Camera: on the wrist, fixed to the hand. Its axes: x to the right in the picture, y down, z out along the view.
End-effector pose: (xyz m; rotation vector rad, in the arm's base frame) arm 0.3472 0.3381 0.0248 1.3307 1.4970 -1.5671
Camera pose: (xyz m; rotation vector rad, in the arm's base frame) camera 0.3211 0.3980 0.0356 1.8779 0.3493 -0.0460
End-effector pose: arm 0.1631 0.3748 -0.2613 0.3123 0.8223 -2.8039
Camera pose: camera 0.1497 0.4343 -0.2871 0.9516 0.5588 -1.1247
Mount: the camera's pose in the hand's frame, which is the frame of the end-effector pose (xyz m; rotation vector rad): 0.0115 -0.0393 -0.0520 -0.2910 0.4106 1.6042
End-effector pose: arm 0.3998 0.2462 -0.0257 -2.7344 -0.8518 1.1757
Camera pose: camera 0.4234 0.2941 0.0135 2.2529 -1.0507 -0.1928
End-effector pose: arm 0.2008 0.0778 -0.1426 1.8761 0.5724 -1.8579
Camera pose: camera 0.2210 0.1397 -0.1546 1.5604 -0.4900 -0.3210
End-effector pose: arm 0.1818 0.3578 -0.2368 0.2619 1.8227 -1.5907
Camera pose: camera 0.1321 0.3940 -0.2123 1.4984 1.2746 -0.1264
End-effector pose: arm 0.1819 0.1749 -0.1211 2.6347 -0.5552 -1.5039
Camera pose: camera 0.2420 0.2012 -0.1122 1.2688 -1.5878 -0.4156
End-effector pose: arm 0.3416 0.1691 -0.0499 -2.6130 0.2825 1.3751
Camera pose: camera 0.3990 0.1936 -0.0278 1.5510 -1.6277 -0.5636
